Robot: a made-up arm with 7 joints. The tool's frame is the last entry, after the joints.
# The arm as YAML. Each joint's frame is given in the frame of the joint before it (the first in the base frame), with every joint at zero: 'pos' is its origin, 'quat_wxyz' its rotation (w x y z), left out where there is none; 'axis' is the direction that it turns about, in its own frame. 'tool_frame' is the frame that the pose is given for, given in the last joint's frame.
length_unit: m
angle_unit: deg
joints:
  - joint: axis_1
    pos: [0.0, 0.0, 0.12]
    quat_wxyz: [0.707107, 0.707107, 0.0, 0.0]
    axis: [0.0, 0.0, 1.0]
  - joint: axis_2
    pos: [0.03, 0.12, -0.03]
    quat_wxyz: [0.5, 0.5, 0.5, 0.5]
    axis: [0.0, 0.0, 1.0]
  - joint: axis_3
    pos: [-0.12, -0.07, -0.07]
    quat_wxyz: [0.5, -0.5, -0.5, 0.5]
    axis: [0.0, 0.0, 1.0]
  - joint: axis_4
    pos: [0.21, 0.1, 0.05]
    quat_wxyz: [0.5, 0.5, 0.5, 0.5]
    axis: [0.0, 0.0, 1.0]
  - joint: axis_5
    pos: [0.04, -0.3, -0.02]
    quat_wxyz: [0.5, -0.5, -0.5, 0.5]
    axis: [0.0, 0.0, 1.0]
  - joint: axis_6
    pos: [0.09, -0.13, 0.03]
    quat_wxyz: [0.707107, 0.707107, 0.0, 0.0]
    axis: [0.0, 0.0, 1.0]
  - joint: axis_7
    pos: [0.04, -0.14, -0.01]
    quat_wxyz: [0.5, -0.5, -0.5, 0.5]
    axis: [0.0, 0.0, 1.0]
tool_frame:
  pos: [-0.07, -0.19, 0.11]
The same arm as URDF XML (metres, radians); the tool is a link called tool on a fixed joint. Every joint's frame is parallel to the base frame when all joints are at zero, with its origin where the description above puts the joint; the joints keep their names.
<robot name="arm">
<joint name="tool_fixed" type="fixed"><parent link="link7"/><child link="tool"/><origin xyz="-0.07 -0.19 0.11" rpy="0 0 0"/></joint>
<joint name="axis_7" type="continuous"><parent link="link6"/><child link="link7"/><origin xyz="-0.14 0.01 -0.04" rpy="0 0 0"/><axis xyz="0 0 1"/></joint>
<joint name="axis_6" type="continuous"><parent link="link5"/><child link="link6"/><origin xyz="0.03 -0.13 -0.09" rpy="0 0 0"/><axis xyz="0 -1 0"/></joint>
<joint name="axis_5" type="continuous"><parent link="link4"/><child link="link5"/><origin xyz="-0.04 0.02 0.3" rpy="0 0 0"/><axis xyz="1 0 0"/></joint>
<joint name="axis_4" type="continuous"><parent link="link3"/><child link="link4"/><origin xyz="-0.1 -0.21 -0.05" rpy="0 0 0"/><axis xyz="0 -1 0"/></joint>
<joint name="axis_3" type="continuous"><parent link="link2"/><child link="link3"/><origin xyz="-0.07 0.07 -0.12" rpy="0 0 0"/><axis xyz="0 0 -1"/></joint>
<joint name="axis_2" type="continuous"><parent link="link1"/><child link="link2"/><origin xyz="0.03 0.03 0.12" rpy="0 0 0"/><axis xyz="1 0 0"/></joint>
<joint name="axis_1" type="continuous"><parent link="base_link"/><child link="link1"/><origin xyz="0 0 0.12" rpy="0 0 0"/><axis xyz="0 -1 0"/></joint>
<link name="base_link"/>
<link name="link1"/>
<link name="link2"/>
<link name="link3"/>
<link name="link4"/>
<link name="link5"/>
<link name="link6"/>
<link name="link7"/>
<link name="tool"/>
</robot>

